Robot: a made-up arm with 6 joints. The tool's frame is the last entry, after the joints.
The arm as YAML. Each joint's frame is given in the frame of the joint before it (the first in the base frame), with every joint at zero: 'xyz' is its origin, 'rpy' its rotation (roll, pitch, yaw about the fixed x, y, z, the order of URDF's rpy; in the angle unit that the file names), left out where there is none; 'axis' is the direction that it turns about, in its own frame. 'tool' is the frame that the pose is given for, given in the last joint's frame.
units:
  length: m
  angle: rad
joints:
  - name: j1
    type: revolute
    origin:
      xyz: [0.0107, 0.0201, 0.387]
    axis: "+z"
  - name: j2
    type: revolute
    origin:
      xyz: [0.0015, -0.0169, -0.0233]
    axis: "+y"
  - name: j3
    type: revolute
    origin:
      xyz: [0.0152, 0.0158, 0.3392]
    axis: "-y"
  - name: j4
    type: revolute
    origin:
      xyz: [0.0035, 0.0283, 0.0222]
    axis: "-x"
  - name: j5
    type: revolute
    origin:
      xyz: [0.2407, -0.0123, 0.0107]
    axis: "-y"
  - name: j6
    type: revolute
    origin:
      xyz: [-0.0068, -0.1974, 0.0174]
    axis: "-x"
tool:
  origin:
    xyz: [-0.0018, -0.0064, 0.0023]
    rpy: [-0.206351, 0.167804, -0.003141]
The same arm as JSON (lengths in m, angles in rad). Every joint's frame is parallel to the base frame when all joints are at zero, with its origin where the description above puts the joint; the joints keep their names.
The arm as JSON. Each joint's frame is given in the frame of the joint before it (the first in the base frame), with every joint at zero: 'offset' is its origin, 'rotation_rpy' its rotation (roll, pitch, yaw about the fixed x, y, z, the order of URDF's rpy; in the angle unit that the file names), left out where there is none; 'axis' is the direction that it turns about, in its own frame. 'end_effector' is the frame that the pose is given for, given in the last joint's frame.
{
  "length_unit": "m",
  "angle_unit": "rad",
  "chain": [
    {
      "id": "j1",
      "offset": [
        0.0107,
        0.0201,
        0.387
      ],
      "axis": [
        0.0,
        0.0,
        1.0
      ]
    },
    {
      "id": "j2",
      "offset": [
        0.0015,
        -0.0169,
        -0.0233
      ],
      "axis": [
        0.0,
        1.0,
        0.0
      ]
    },
    {
      "id": "j3",
      "offset": [
        0.0152,
        0.0158,
        0.3392
      ],
      "axis": [
        0.0,
        -1.0,
        0.0
      ]
    },
    {
      "id": "j4",
      "offset": [
        0.0035,
        0.0283,
        0.0222
      ],
      "axis": [
        -1.0,
        0.0,
        0.0
      ]
    },
    {
      "id": "j5",
      "offset": [
        0.2407,
        -0.0123,
        0.0107
      ],
      "axis": [
        0.0,
        -1.0,
        0.0
      ]
    },
    {
      "id": "j6",
      "offset": [
        -0.0068,
        -0.1974,
        0.0174
      ],
      "axis": [
        -1.0,
        0.0,
        0.0
      ]
    }
  ],
  "end_effector": {
    "offset": [
      -0.0018,
      -0.0064,
      0.0023
    ],
    "rotation_rpy": [
      -0.2064,
      0.1678,
      -0.0031
    ]
  }
}

